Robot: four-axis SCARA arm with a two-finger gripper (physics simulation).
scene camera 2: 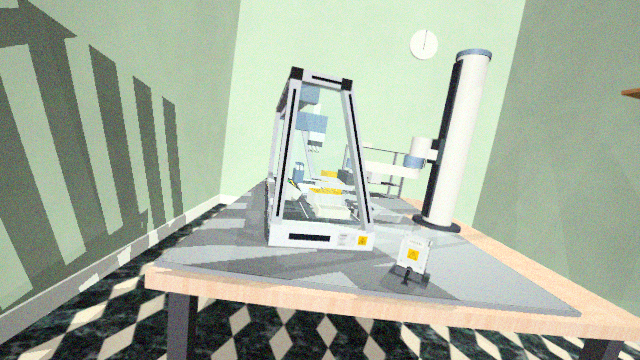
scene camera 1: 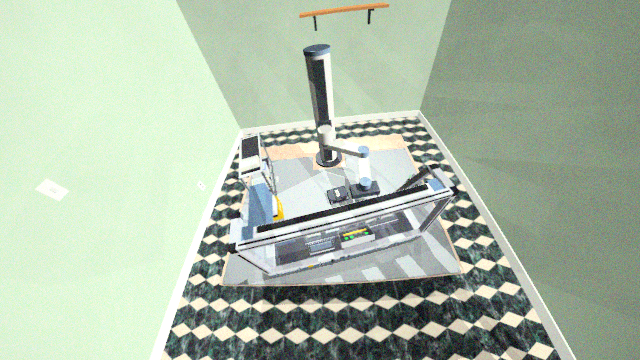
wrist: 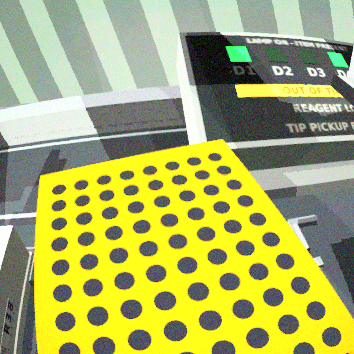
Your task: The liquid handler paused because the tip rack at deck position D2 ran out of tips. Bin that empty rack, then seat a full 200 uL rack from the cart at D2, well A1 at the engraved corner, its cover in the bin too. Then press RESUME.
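Where they show: gripper, fingertip midpoint: (scene camera 2: 313,179) (wrist: 151,54); arm's base at its link origin: (scene camera 2: 435,224) (scene camera 1: 328,157).
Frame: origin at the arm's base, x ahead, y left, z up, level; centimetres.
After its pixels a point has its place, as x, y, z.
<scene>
In the wrist view a tip rack (wrist: 165,260) @[65.3, 23.0, 13.8] shows its yellow top, with dark round holes and no tips, below the camera. My gripper (scene camera 1: 365,190) (scene camera 2: 345,176) is open and empty at the arm's end, above the rack; its fingertips are hidden in the scene views. The status panel (scene camera 1: 357,236) (wrist: 270,110) @[77.3, 17.5, 12.6] shows green lamps at D1 and the rightmost position, dark lamps at D2 and D3, and a yellow out-of-tips banner. A rack with a yellow top (scene camera 2: 326,191) stands inside the liquid handler. I cannot tell the RESUME button, D2's engraved corner or the full rack.
The liquid handler's frame (scene camera 2: 358,150) @[59.3, 51.6, 33.0] stands around the deck, with its pipetting head (scene camera 2: 312,122) hanging inside. A pale tray (scene camera 2: 331,211) @[62.6, 39.0, 9.7] lies nearer. A white panel with a warning label (scene camera 2: 414,254) @[42.3, 65.4, 8.7] stands at the table's near end. A black box (scene camera 1: 338,194) @[46.6, 5.5, 6.3] stands beside the gripper.
</scene>
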